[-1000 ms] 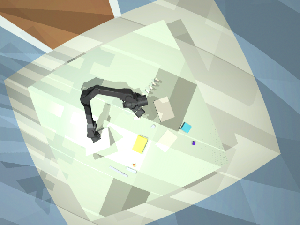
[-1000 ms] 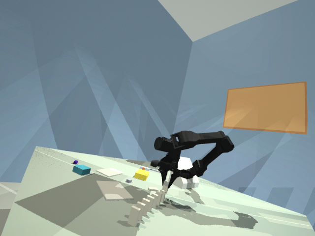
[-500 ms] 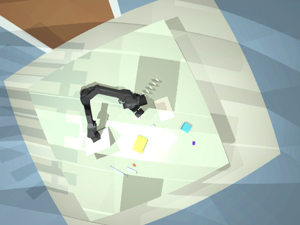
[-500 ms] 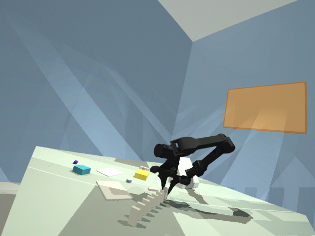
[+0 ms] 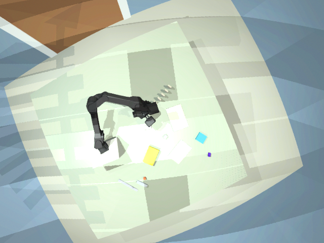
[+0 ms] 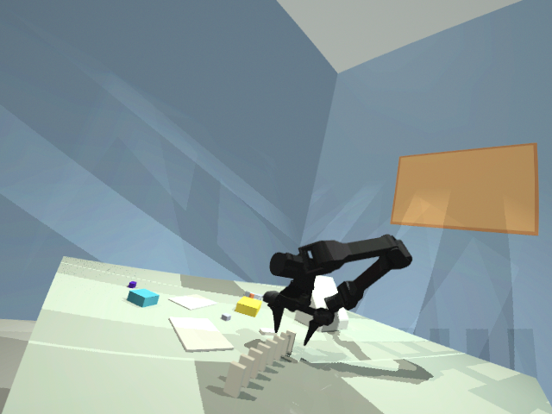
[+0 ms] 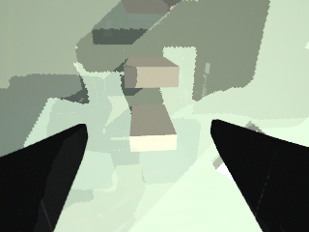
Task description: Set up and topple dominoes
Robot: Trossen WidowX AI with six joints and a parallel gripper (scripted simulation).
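My gripper tip is 50 mm short of the grey cube, 210 mm to the left of it and 20 mm above it. From my gripper tip the other things lie so: orange cube 220 mm behind, 400 mm to the right, 20 mm below; yellow block 100 mm behind, 270 mm to the right, 10 mm below; cyan block 270 mm ahead, 330 mm to the right, 10 mm below.
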